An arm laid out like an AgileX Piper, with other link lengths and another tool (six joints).
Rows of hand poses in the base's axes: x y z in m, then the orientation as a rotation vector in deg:
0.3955 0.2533 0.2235 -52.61 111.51 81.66
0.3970 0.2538 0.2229 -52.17 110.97 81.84
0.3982 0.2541 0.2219 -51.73 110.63 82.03
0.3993 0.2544 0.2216 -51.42 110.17 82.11
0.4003 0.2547 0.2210 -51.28 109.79 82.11
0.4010 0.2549 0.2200 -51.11 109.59 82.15
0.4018 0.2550 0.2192 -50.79 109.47 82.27
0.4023 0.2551 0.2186 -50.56 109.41 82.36
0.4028 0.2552 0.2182 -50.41 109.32 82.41
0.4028 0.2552 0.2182 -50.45 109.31 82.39
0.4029 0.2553 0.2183 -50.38 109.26 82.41
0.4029 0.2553 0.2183 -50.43 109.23 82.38
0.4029 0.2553 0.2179 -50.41 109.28 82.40
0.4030 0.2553 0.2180 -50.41 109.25 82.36
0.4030 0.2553 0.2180 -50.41 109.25 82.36
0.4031 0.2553 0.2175 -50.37 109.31 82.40
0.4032 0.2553 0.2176 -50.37 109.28 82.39
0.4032 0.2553 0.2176 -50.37 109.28 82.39
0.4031 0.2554 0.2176 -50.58 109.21 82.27
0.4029 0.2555 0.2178 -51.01 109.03 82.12
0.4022 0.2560 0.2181 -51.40 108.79 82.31
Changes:
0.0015 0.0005 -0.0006 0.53 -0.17 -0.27
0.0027 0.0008 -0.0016 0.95 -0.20 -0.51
0.0038 0.0011 -0.0019 1.35 -0.39 -0.73
0.0048 0.0014 -0.0025 1.63 -0.62 -0.85
0.0055 0.0016 -0.0035 1.82 -0.69 -0.97
0.0063 0.0017 -0.0043 2.04 -0.64 -1.14
0.0068 0.0018 -0.0049 2.18 -0.58 -1.27
0.0073 0.0019 -0.0053 2.30 -0.58 -1.35
0.0073 0.0019 -0.0053 2.29 -0.61 -1.34
0.0074 0.0020 -0.0052 2.35 -0.61 -1.38
0.0074 0.0020 -0.0052 2.34 -0.66 -1.36
0.0074 0.0020 -0.0056 2.32 -0.61 -1.36
0.0075 0.0020 -0.0055 2.33 -0.66 -1.38
0.0075 0.0020 -0.0055 2.33 -0.66 -1.38
0.0076 0.0020 -0.0060 2.32 -0.58 -1.39
0.0077 0.0020 -0.0059 2.33 -0.61 -1.39
0.0077 0.0020 -0.0059 2.33 -0.61 -1.39
0.0076 0.0021 -0.0059 2.26 -0.77 -1.31
0.0074 0.0022 -0.0057 2.18 -1.06 -1.09
0.0067 0.0027 -0.0054 2.28 -1.17 -0.75

